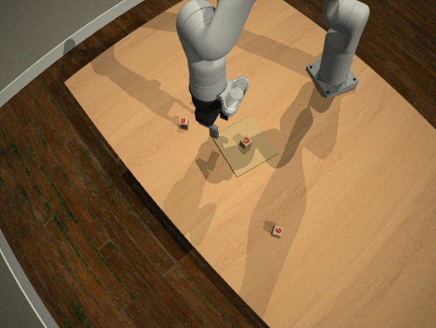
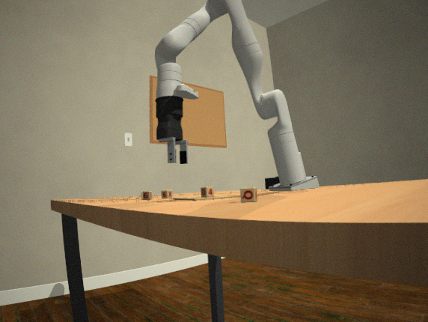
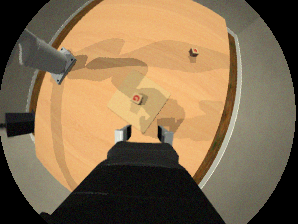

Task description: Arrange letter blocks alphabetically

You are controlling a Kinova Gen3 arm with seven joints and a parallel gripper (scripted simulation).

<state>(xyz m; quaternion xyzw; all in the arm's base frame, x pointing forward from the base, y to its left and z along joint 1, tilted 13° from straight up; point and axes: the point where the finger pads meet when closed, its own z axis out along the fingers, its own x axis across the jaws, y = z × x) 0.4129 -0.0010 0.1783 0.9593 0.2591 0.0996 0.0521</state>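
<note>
Right now the block marked B is 60 mm ahead of my hand, 100 mm to the right of it and 100 mm below it. Also, from my hand: tan mat: 60 mm behind, 50 mm to the left, 110 mm below.
</note>
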